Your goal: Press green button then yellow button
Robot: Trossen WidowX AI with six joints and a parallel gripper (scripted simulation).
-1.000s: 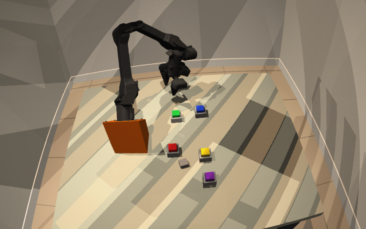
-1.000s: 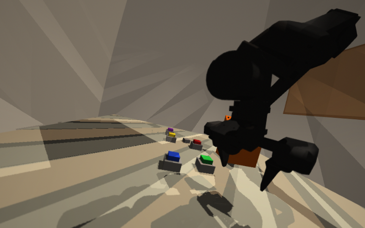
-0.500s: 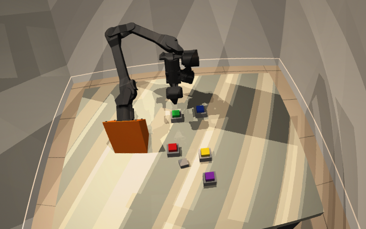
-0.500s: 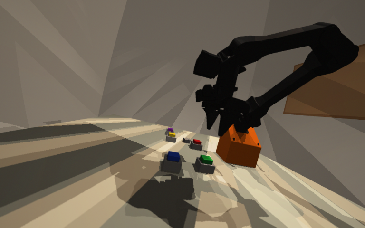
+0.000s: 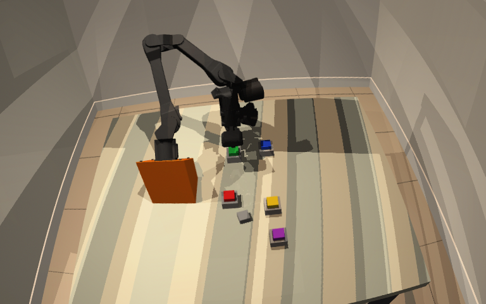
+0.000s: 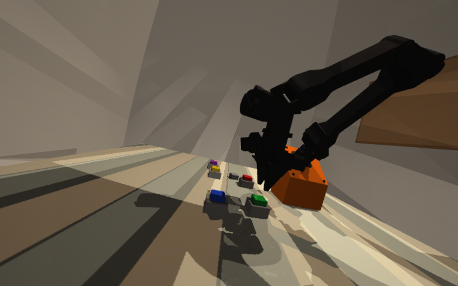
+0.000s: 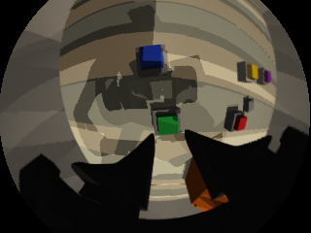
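Now: the green button 30 mm below my gripper tip. The rest, counted from my gripper tip: red button: 30 mm behind, 190 mm to the right, 30 mm below; blue button: 110 mm ahead, 10 mm to the left, 30 mm below; yellow button: 90 mm ahead, 230 mm to the right, 30 mm below.
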